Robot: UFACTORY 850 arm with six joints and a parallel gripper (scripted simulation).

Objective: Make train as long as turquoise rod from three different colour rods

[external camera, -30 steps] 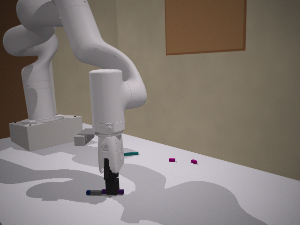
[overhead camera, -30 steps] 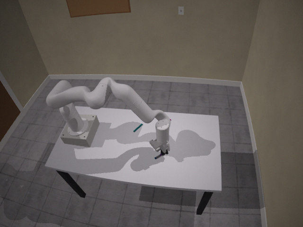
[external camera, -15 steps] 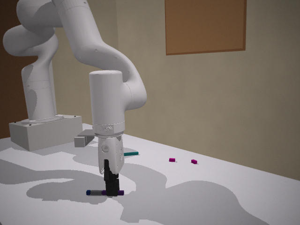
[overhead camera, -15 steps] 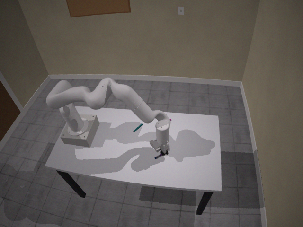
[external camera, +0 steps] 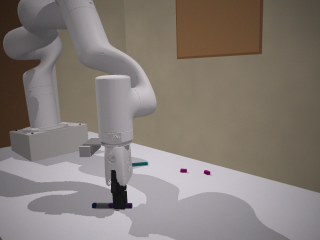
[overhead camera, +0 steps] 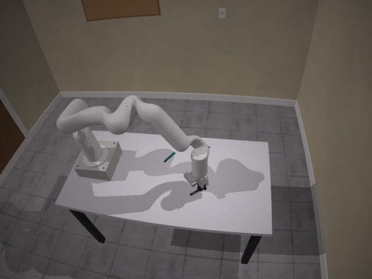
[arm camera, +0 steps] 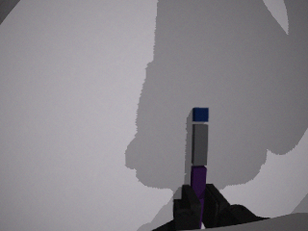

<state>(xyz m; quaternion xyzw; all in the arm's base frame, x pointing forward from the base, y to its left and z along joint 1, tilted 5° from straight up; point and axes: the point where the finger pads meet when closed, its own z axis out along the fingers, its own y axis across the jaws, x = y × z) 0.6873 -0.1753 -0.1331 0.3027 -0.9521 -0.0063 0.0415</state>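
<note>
My gripper is now 2 cm above the purple rod. Round my hand: blue rod: 6 cm behind, 4 cm to the right, 2 cm below; turquoise rod: 21 cm behind, 25 cm to the left, 2 cm below; grey rod: 4 cm behind, 3 cm to the right, 2 cm below.
</note>
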